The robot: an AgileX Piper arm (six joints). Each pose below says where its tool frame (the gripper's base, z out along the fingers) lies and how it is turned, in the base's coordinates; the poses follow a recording.
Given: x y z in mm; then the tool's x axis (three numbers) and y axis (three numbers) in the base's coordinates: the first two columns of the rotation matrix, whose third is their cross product.
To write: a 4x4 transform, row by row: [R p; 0 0 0 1], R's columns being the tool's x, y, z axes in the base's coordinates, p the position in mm. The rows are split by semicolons. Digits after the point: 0 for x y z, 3 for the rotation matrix.
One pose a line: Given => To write
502, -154, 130, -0.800, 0.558, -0.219, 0.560, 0.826, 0.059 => -0.800, 0.560, 0.214, 502; 0.558, 0.826, -0.075, -154; -0.219, 0.059, -0.973, 130; 0, 0, 0, 1
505, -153, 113, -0.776, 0.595, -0.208, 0.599, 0.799, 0.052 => -0.776, 0.599, 0.197, 505; 0.595, 0.799, -0.084, -153; -0.208, 0.052, -0.976, 113; 0, 0, 0, 1
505, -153, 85, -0.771, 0.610, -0.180, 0.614, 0.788, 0.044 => -0.771, 0.614, 0.169, 505; 0.610, 0.788, -0.077, -153; -0.180, 0.044, -0.982, 85; 0, 0, 0, 1
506, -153, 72, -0.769, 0.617, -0.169, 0.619, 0.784, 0.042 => -0.769, 0.619, 0.158, 506; 0.617, 0.784, -0.072, -153; -0.169, 0.042, -0.985, 72; 0, 0, 0, 1
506, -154, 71, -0.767, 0.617, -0.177, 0.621, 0.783, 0.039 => -0.767, 0.621, 0.163, 506; 0.617, 0.783, -0.080, -154; -0.177, 0.039, -0.984, 71; 0, 0, 0, 1
